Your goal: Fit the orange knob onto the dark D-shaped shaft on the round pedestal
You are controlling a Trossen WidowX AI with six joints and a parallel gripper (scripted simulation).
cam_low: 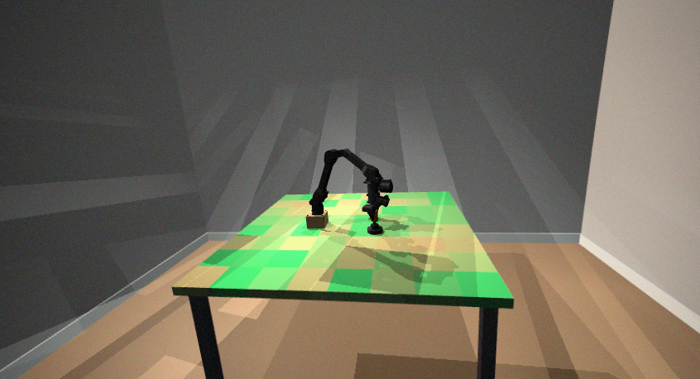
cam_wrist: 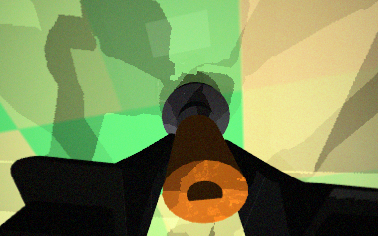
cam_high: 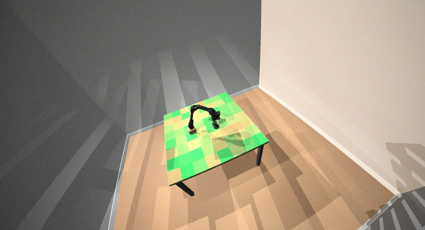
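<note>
Right now my gripper tip is 20 mm below the orange knob. Round my gripper tip: round pedestal: 40 mm below.
</note>
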